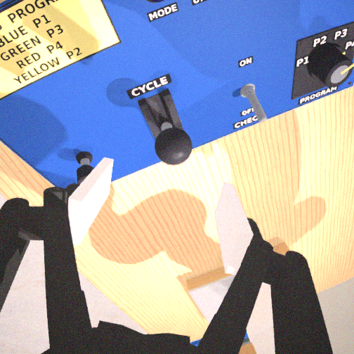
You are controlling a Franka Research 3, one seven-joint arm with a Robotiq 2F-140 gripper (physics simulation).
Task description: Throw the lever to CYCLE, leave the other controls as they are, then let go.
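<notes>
The black ball knob of the CYCLE lever [173, 146] is at the lower end of its dark slot [152, 111], on the side away from the CYCLE label [149, 86]. Its short grey stem shows just above the ball. My gripper [165, 187] is open and empty. Its two pale fingertips stand wide apart, to the lower left and lower right of the ball, and a gap shows between each of them and the ball.
The blue panel [210, 107] also bears a grey CHECK toggle [255, 104] slanting down past OFF, a black PROGRAM knob [327, 64] at the right, a small black control [84, 161] near my left finger, and a yellow program card [50, 40]. A wooden surface [250, 165] lies below.
</notes>
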